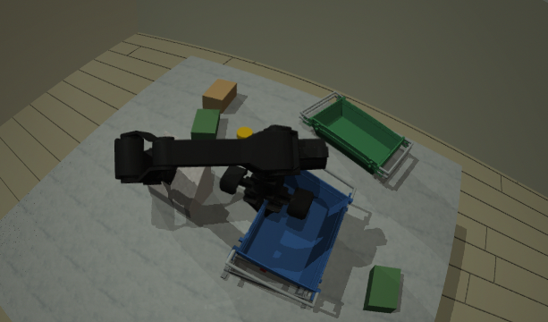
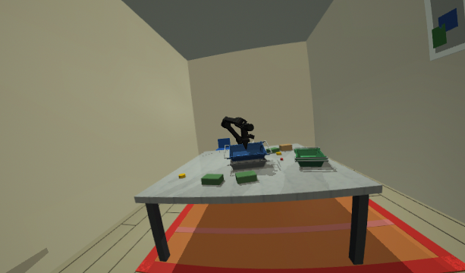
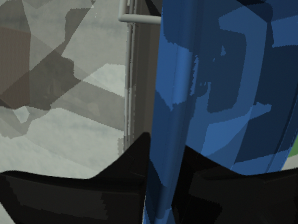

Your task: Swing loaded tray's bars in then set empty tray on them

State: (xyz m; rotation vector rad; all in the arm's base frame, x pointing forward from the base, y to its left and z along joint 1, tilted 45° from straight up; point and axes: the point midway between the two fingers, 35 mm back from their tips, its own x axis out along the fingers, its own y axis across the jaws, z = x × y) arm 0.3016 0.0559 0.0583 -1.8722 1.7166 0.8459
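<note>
Now: the blue tray 80 mm ahead of my gripper tip, 10 mm to the left of it and 10 mm above it. Round my gripper tip: tan block (420 mm behind, 410 mm to the left, 100 mm below); red bit (50 mm ahead, 70 mm to the right, 110 mm below); red block (30 mm behind, 290 mm to the left, 120 mm below).
</note>
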